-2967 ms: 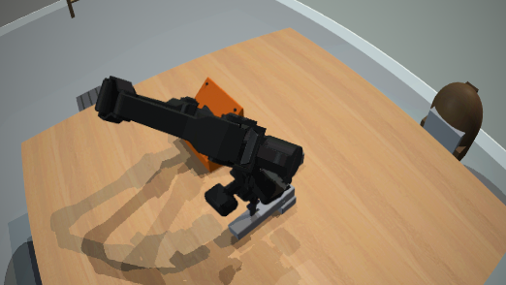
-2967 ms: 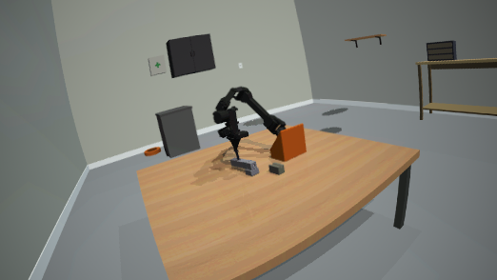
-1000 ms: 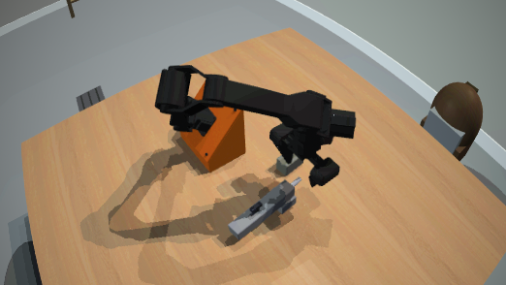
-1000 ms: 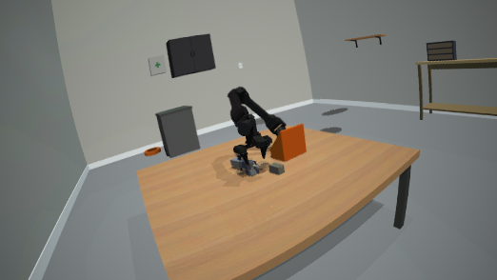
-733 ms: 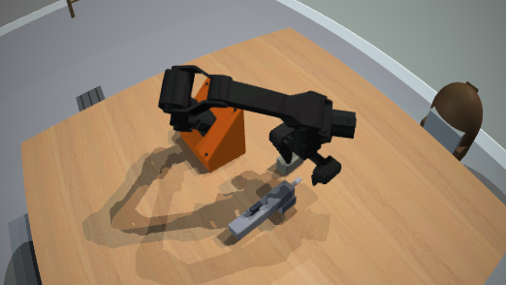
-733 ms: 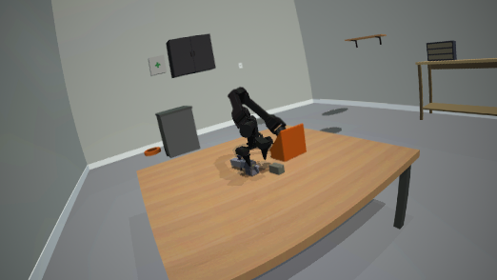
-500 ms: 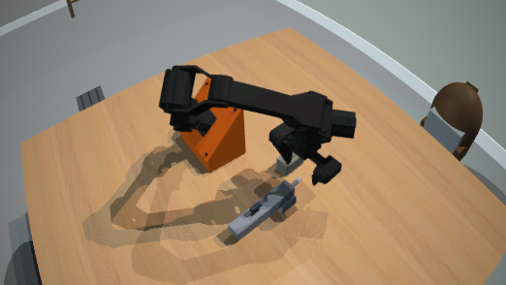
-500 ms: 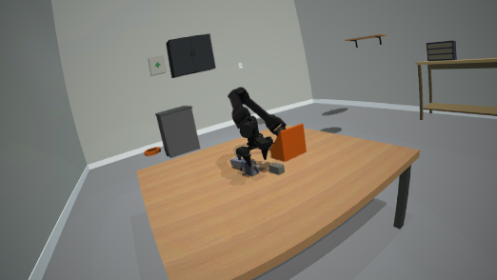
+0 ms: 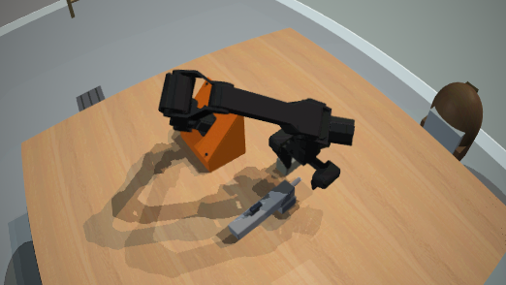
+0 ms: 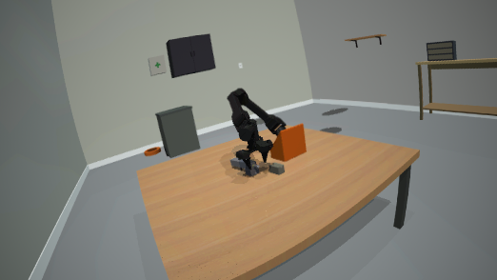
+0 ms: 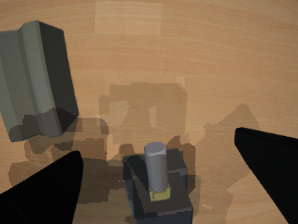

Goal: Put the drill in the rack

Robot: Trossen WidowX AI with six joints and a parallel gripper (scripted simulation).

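Right now my gripper tip is 1 cm short of the drill, 6 cm to the left of it and 1 cm above it. Round my gripper tip: grey block: 1 cm ahead, 12 cm to the right, 2 cm below; dark key: 2 cm ahead, 15 cm to the right; grey rack: 8 cm behind, 3 cm to the left, 4 cm below.
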